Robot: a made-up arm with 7 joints. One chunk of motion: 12 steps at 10 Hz.
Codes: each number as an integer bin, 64 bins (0 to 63) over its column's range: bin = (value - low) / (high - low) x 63, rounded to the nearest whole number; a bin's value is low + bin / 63 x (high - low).
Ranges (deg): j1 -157..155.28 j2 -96.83..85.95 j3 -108.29..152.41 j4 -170.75..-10.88 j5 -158.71..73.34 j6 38.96..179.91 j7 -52.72..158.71
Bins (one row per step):
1: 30 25 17 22 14 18 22
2: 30 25 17 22 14 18 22
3: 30 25 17 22 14 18 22
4: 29 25 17 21 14 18 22
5: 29 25 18 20 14 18 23
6: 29 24 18 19 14 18 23
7: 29 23 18 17 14 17 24
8: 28 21 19 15 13 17 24
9: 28 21 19 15 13 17 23
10: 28 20 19 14 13 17 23
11: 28 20 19 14 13 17 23
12: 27 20 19 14 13 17 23
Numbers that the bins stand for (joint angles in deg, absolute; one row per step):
1: -8.30 -24.30 -37.94 -114.92 -107.14 79.23 21.11
2: -8.30 -24.30 -37.94 -114.92 -107.14 79.23 21.11
3: -8.30 -24.30 -37.94 -114.92 -107.14 79.23 21.11
4: -13.25 -24.30 -37.94 -117.46 -107.14 79.23 21.11
5: -13.25 -24.30 -33.80 -120.00 -107.14 79.23 24.47
6: -13.25 -27.20 -33.80 -122.54 -107.14 79.23 24.47
7: -13.25 -30.10 -33.80 -127.61 -107.14 76.99 27.82
8: -18.21 -35.90 -29.67 -132.69 -110.83 76.99 27.82
9: -18.21 -35.90 -29.67 -132.69 -110.83 76.99 24.47
10: -18.21 -38.80 -29.67 -135.22 -110.83 76.99 24.47
11: -18.21 -38.80 -29.67 -135.22 -110.83 76.99 24.47
12: -23.17 -38.80 -29.67 -135.22 -110.83 76.99 24.47

